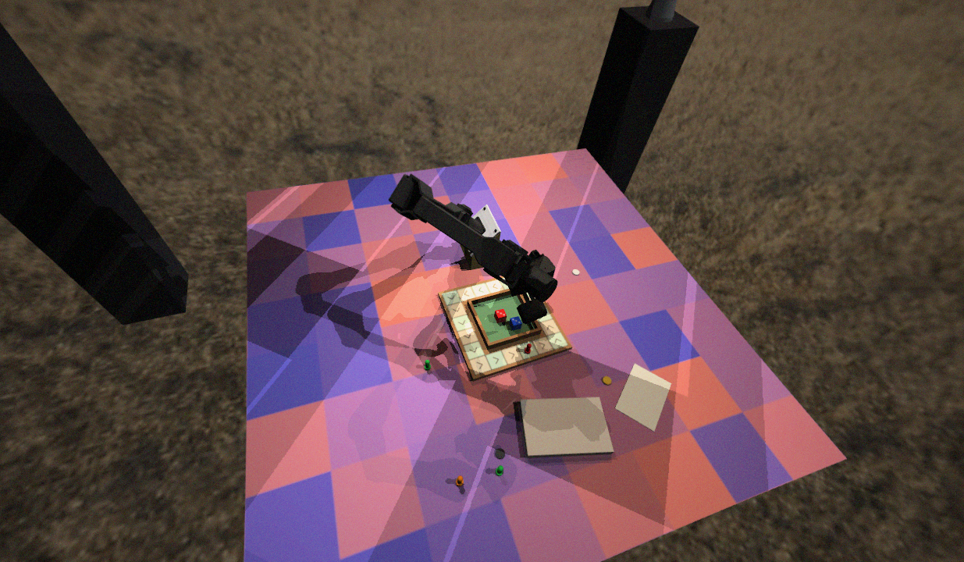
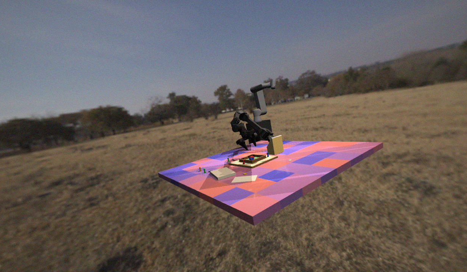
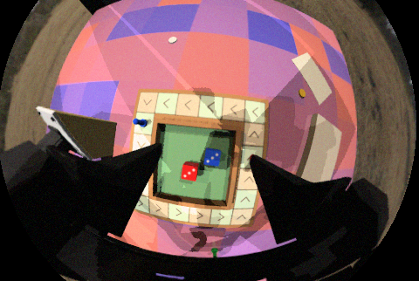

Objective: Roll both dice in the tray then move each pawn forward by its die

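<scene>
Right now the red pawn is 9 cm below my gripper tip, 9 cm ahead of it and 2 cm to the right of it. Round my gripper tip: blue pawn: 14 cm behind, 9 cm below, 2 cm to the left; then thick white pad: 30 cm ahead, 11 cm below, 1 cm to the right; then yellow disc: 23 cm ahead, 15 cm to the left, 11 cm below.
</scene>
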